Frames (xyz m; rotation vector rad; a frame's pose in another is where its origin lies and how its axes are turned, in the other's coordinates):
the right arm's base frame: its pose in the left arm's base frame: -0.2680 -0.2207 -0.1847 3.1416 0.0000 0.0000
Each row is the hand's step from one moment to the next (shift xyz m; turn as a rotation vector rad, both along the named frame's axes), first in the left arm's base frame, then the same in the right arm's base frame.
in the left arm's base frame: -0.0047 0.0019 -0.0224 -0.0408 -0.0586 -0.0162
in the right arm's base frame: -0.0047 -0.0019 0.0224 -0.0408 0.0586 0.0162
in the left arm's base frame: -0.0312 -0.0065 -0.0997 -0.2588 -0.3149 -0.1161
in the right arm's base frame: -0.0312 0.0065 0.0997 -0.2588 0.3149 0.1161
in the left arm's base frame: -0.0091 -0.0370 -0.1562 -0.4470 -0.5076 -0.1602
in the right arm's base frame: -0.0091 0.0370 0.1562 -0.4470 0.5076 0.1602
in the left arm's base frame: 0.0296 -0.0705 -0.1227 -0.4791 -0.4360 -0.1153
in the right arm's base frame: 0.0296 0.0705 0.1227 -0.4791 0.4360 0.1153
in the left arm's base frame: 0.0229 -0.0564 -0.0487 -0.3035 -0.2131 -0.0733
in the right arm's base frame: 0.0229 0.0564 0.0487 -0.3035 0.2131 0.0733
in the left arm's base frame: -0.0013 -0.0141 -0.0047 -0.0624 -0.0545 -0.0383
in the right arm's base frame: -0.0013 0.0141 0.0047 -0.0624 0.0545 0.0383
